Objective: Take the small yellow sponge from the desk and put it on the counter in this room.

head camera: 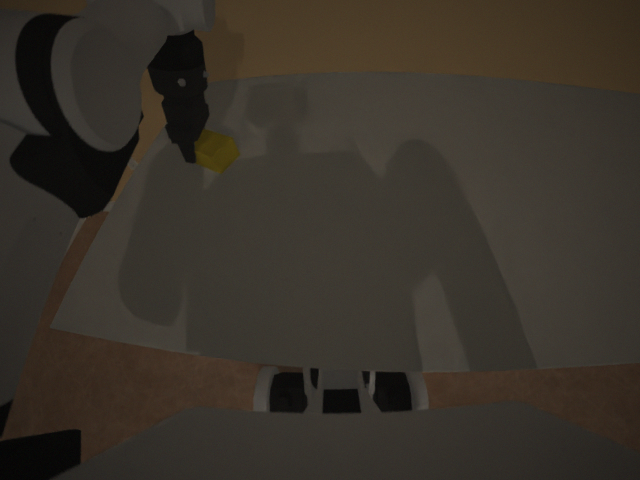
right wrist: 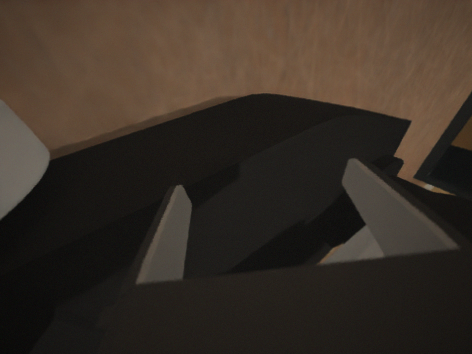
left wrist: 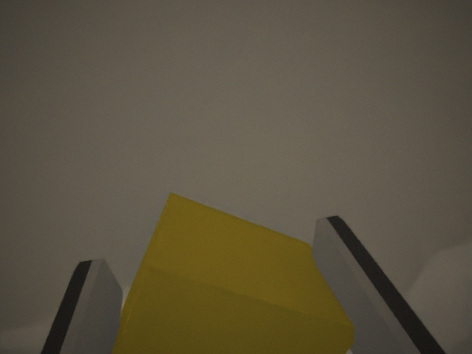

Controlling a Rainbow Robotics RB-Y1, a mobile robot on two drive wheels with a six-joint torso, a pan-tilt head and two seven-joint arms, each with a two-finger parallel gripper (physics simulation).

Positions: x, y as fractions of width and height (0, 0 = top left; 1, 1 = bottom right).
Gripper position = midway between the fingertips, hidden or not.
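Note:
The head camera shows the left gripper (head camera: 0.31, 0.31) along with a small yellow sponge (head camera: 0.34, 0.32) and a grey desk (head camera: 0.59, 0.46). In the left wrist camera, the desk (left wrist: 0.59, 0.34) is visible too, as are the sponge (left wrist: 0.44, 0.78) and the left gripper (left wrist: 0.46, 0.72). In the right wrist view the small yellow sponge is out of frame.

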